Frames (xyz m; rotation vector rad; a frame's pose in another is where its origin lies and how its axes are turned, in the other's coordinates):
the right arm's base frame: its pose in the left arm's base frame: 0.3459 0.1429 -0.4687 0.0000 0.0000 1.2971
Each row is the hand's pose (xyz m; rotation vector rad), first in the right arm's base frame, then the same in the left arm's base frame.
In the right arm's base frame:
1: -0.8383 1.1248 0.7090 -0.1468 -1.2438 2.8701
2: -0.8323 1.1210 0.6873 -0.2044 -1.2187 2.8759
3: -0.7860 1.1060 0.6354 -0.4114 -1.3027 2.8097
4: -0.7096 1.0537 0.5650 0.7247 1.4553 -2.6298
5: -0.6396 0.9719 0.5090 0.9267 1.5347 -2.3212
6: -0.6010 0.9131 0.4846 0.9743 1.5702 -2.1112
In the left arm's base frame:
1: -0.9636 -0.3602 0.2403 -0.4795 0.8164 -1.7365
2: -0.9583 -0.3554 0.2186 -0.4334 0.8277 -1.7411
3: -0.9314 -0.3149 0.1667 -0.3498 0.9805 -1.7189
4: -0.8604 -0.2555 0.0963 -0.2324 1.2313 -1.5795
5: -0.7627 -0.2102 0.0403 -0.1507 1.4259 -1.3312
6: -0.6957 -0.1889 0.0159 -0.1412 1.5104 -1.1454

